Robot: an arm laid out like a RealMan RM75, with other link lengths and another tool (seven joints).
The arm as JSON. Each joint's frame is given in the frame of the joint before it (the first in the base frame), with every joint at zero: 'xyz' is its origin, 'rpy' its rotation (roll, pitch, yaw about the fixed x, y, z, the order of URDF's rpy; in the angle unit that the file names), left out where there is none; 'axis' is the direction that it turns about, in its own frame. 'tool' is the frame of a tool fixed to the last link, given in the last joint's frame.
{
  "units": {
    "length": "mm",
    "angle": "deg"
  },
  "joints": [
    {
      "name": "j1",
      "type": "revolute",
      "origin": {
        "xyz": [
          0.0,
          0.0,
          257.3
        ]
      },
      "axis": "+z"
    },
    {
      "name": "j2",
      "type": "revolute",
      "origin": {
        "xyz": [
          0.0,
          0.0,
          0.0
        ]
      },
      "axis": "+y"
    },
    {
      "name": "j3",
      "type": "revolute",
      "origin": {
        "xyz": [
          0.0,
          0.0,
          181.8
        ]
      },
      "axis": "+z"
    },
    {
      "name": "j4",
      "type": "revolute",
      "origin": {
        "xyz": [
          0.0,
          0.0,
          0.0
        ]
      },
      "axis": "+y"
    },
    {
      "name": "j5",
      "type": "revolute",
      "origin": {
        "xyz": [
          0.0,
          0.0,
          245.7
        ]
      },
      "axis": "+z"
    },
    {
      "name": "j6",
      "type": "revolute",
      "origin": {
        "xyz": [
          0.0,
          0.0,
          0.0
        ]
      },
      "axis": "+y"
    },
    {
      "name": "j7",
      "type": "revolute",
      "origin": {
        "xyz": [
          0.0,
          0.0,
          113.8
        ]
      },
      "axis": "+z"
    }
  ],
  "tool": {
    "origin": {
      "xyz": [
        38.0,
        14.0,
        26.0
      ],
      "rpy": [
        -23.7,
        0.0,
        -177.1
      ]
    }
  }
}
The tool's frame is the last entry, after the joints.
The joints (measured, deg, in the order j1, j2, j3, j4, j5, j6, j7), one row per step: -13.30, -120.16, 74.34, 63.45, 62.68, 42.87, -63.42; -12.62, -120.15, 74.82, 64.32, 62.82, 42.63, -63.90; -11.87, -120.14, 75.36, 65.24, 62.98, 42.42, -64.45; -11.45, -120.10, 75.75, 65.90, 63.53, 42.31, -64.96; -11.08, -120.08, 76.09, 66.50, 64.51, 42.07, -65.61; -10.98, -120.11, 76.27, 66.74, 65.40, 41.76, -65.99; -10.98, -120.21, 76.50, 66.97, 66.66, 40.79, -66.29; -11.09, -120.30, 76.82, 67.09, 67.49, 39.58, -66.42; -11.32, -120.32, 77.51, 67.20, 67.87, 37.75, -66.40; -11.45, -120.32, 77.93, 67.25, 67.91, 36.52, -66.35; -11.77, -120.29, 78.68, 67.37, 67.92, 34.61, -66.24; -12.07, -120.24, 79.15, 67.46, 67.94, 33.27, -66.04
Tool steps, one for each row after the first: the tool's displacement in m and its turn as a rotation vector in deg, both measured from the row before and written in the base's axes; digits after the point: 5 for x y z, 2 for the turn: 0.00057, -0.00134, 0.00051, -0.04, -0.01, 0.09; 0.00060, -0.00159, 0.00032, -0.11, -0.05, 0.08; 0.00099, -0.00096, -0.00050, -0.26, 0.30, -0.06; 0.00042, -0.00066, -0.00117, -0.35, 0.58, 0.12; 0.00000, 0.00008, -0.00157, -0.25, 0.61, 0.20; -0.00047, 0.00118, -0.00231, -0.02, 1.08, 0.60; -0.00018, 0.00174, -0.00209, 0.17, 0.86, 0.67; 0.00073, 0.00270, -0.00245, 0.39, 0.79, 0.81; 0.00019, 0.00178, -0.00105, 0.36, 0.36, 0.60; 0.00156, 0.00292, -0.00179, 0.53, 0.59, 0.71; 0.00141, 0.00219, -0.00091, 0.46, 0.56, 0.40
